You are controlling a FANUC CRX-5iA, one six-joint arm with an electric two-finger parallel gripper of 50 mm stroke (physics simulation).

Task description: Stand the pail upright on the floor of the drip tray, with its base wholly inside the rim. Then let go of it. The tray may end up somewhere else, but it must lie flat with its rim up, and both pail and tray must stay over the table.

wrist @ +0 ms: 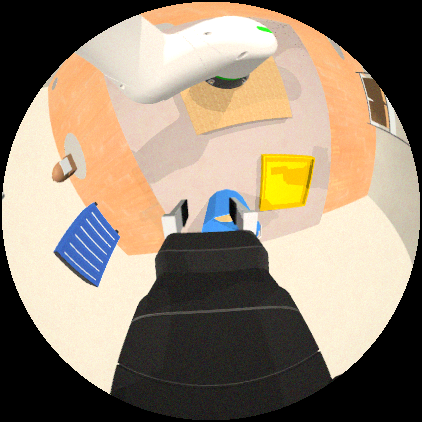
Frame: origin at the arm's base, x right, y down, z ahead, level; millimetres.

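Seen in the pictures: gripper, fingertip midpoint: (208, 206).
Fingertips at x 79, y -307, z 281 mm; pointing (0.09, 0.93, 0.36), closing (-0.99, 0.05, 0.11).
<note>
Offsets run from my fingertips to a thing's top centre. "pt": to the spot under its first point. Level surfaces: height alone.
The blue pail @(pt dx -4, dy +245, dz +163 mm) (217, 202) is at the centre of the wrist view, partly behind the right finger and the gripper body. Its narrow end points up the view and its mouth faces the gripper body; part of its handle shows at its lower right. Whether it stands or lies is hard to tell. The yellow drip tray @(dx -304, dy +316, dz +153 mm) (262, 182) lies flat, rim up, on the grey surface to the right of the pail, apart from it. My gripper (208, 206) is open with nothing between its fingers; the right finger overlaps the pail in the view.
A tan board (250, 107) lies farther up the view, beneath the white robot arm (210, 55). The grey table surface @(dy +343 mm) (230, 155) has an orange floor area (105, 160) at its left. A blue slatted object (89, 245) and a brown rounded object (63, 170) are at far left.
</note>
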